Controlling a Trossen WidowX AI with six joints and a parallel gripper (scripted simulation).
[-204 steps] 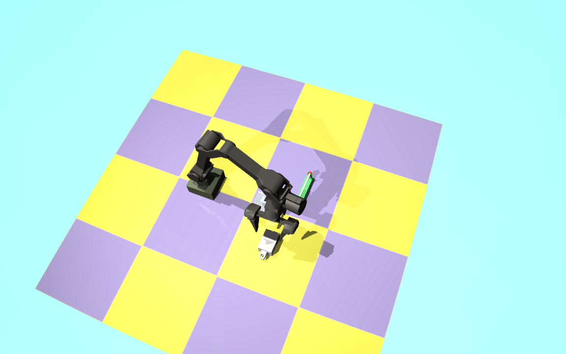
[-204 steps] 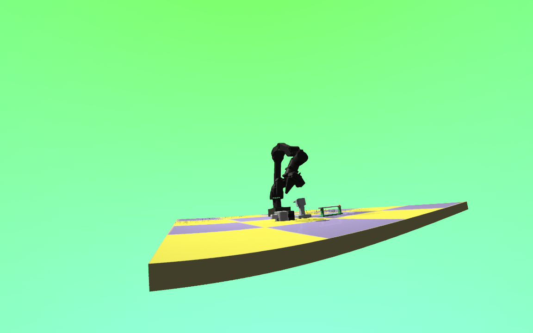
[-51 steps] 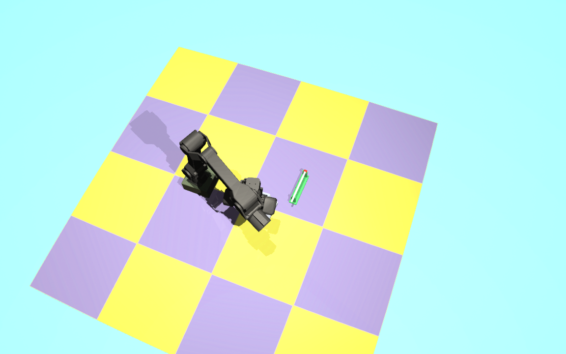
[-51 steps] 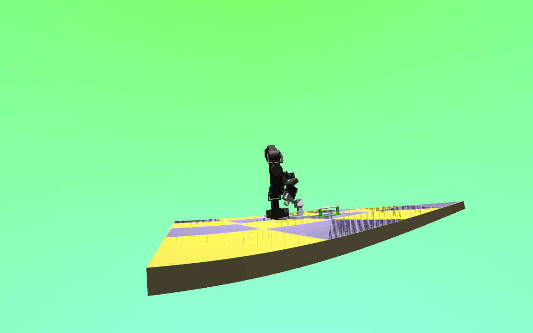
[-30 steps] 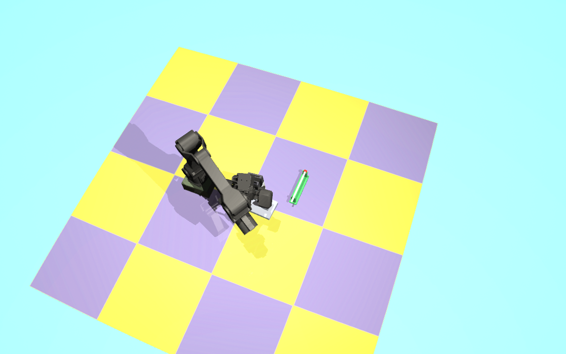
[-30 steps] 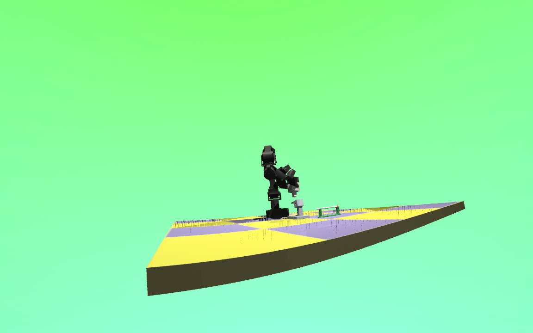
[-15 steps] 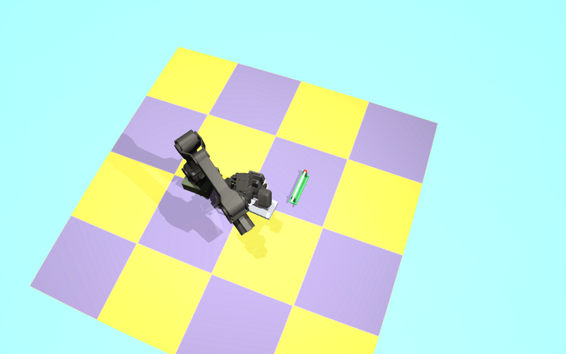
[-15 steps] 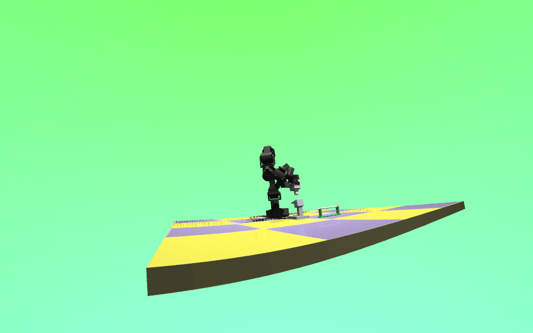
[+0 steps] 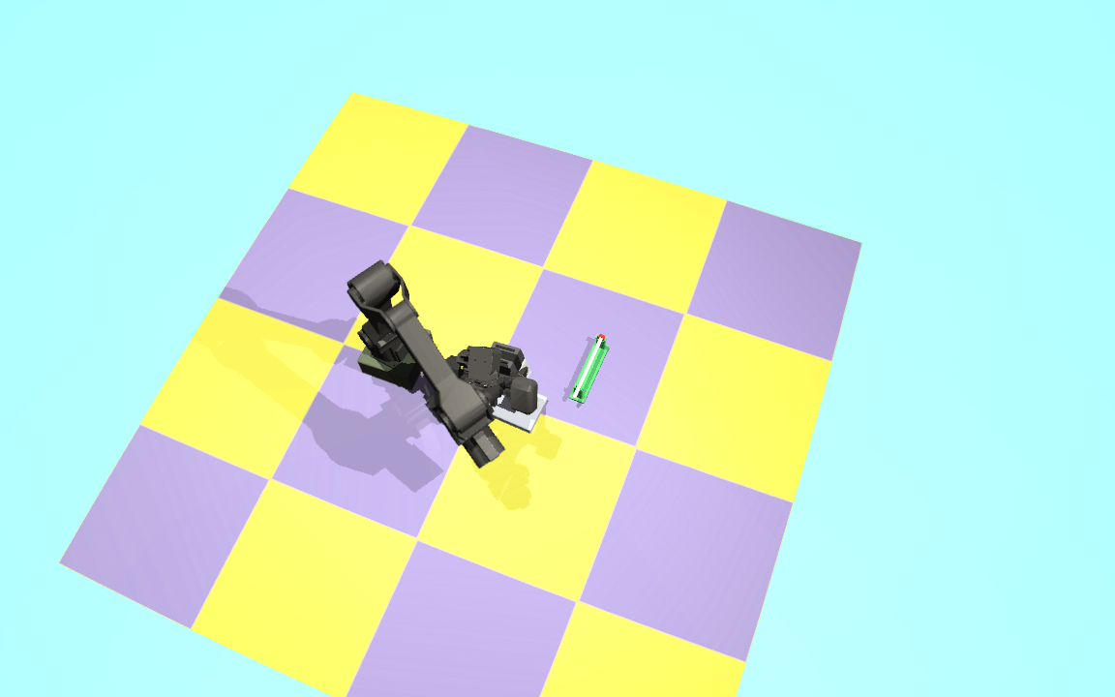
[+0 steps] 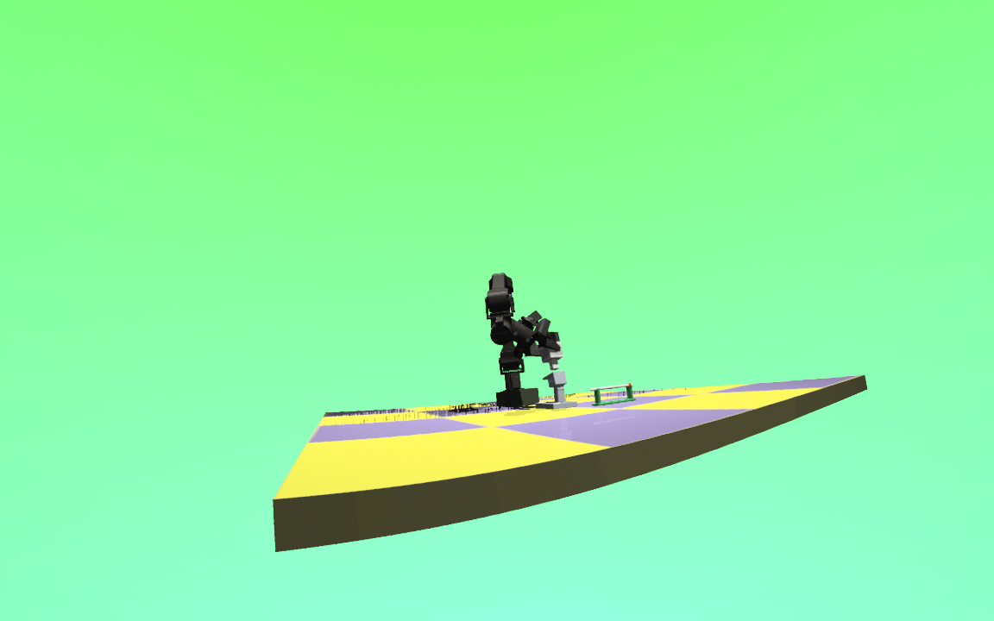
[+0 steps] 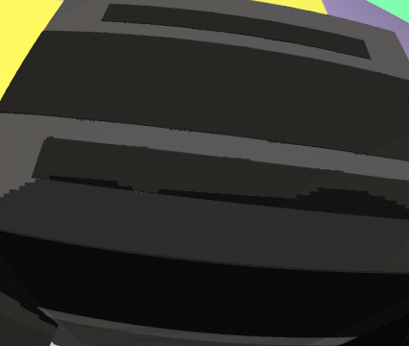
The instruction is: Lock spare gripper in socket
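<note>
Now: the green cradle 14 cm below my gripper tip, 13 cm to the left of it and 9 cm ahead of it. Round my gripper tip: spare gripper (1 cm to the right); socket (11 cm below, 1 cm to the right, 1 cm ahead).
</note>
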